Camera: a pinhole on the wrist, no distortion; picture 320 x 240 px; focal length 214.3 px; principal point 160.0 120.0 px. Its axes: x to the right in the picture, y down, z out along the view. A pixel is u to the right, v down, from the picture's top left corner.
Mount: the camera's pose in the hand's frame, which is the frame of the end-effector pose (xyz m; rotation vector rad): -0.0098 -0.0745 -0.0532 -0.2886 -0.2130 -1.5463
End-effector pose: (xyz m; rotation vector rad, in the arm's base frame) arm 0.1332 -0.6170 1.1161 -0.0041 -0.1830 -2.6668
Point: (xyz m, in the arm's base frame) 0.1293 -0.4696 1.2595
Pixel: 277.6 53.4
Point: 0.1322 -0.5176 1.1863
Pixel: 239.4 54.7
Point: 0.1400 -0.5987 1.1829
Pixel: 115.9 107.4
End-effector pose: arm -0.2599 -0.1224 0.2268 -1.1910 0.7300 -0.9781
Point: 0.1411 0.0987 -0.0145
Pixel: 58.7 100.1
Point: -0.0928 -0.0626 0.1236
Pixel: 41.7 130.8
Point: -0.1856 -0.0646 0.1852
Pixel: 47.8 95.8
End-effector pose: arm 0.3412 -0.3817 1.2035 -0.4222 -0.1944 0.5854
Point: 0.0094 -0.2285 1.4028
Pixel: 93.4 31.5
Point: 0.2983 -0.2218 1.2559
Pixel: 34.0 179.5
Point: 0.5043 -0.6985 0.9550
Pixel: behind the camera
